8 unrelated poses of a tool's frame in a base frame.
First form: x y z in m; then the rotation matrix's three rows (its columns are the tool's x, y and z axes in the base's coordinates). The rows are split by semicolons.
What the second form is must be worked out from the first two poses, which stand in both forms.
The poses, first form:
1: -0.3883 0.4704 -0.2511; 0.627 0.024 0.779; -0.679 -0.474 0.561; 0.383 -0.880 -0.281
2: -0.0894 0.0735 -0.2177; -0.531 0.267 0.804; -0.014 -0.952 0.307; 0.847 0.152 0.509
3: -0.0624 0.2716 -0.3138; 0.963 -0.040 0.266; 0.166 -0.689 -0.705; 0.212 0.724 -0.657
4: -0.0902 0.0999 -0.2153; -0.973 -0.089 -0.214; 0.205 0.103 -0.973; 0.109 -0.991 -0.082
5: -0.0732 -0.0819 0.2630; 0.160 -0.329 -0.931; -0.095 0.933 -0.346; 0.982 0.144 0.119
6: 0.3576 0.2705 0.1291; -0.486 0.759 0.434; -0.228 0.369 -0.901; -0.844 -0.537 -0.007
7: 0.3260 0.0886 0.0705; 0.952 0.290 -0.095; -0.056 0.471 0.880; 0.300 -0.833 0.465
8: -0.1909 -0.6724 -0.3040; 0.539 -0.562 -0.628; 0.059 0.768 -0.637; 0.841 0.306 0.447
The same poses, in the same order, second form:
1: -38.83 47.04 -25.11; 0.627 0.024 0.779; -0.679 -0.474 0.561; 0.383 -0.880 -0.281
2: -8.94 7.35 -21.77; -0.531 0.267 0.804; -0.014 -0.952 0.307; 0.847 0.152 0.509
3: -6.24 27.16 -31.38; 0.963 -0.040 0.266; 0.166 -0.689 -0.705; 0.212 0.724 -0.657
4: -9.02 9.99 -21.53; -0.973 -0.089 -0.214; 0.205 0.103 -0.973; 0.109 -0.991 -0.082
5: -7.32 -8.19 26.30; 0.160 -0.329 -0.931; -0.095 0.933 -0.346; 0.982 0.144 0.119
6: 35.76 27.05 12.91; -0.486 0.759 0.434; -0.228 0.369 -0.901; -0.844 -0.537 -0.007
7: 32.60 8.86 7.05; 0.952 0.290 -0.095; -0.056 0.471 0.880; 0.300 -0.833 0.465
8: -19.09 -67.24 -30.40; 0.539 -0.562 -0.628; 0.059 0.768 -0.637; 0.841 0.306 0.447
